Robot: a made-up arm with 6 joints.
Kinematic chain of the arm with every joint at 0, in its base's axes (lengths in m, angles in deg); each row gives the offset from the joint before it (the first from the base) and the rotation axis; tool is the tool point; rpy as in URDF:
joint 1: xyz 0 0 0.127 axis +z
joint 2: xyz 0 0 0 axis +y
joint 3: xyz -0.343 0 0.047 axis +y
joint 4: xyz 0.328 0 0.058 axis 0.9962 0 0.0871
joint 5: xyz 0 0 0 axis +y
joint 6: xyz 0.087 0 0.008 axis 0.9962 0 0.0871
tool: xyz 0 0 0 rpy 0 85 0
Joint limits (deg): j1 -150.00..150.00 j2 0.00..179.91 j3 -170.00..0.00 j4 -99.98..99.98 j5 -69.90..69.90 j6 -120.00..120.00
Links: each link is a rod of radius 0.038 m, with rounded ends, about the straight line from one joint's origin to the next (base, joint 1, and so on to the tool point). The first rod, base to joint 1, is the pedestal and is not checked.
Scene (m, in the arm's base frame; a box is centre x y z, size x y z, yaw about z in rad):
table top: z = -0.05
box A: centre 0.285 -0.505 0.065 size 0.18 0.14 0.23 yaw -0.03
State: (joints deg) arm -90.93 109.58 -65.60 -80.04 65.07 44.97
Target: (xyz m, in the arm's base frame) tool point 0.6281 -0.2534 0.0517
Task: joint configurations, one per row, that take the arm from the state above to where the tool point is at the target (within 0.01 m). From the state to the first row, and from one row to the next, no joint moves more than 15 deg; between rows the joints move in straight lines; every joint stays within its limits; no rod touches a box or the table.
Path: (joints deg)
1: -76.94 108.25 -70.48 -81.33 59.83 52.31
2: -62.95 106.92 -75.37 -82.63 54.60 59.66
3: -48.96 105.59 -80.25 -83.92 49.36 67.00
4: -34.97 104.26 -85.13 -85.22 44.12 74.34
5: -30.62 116.09 -92.21 -85.81 42.33 67.00
6: -26.26 127.93 -99.29 -86.41 40.54 59.66
7: -21.91 139.76 -106.37 -87.00 38.74 52.31
8: -17.55 151.59 -113.44 -87.60 36.95 44.97

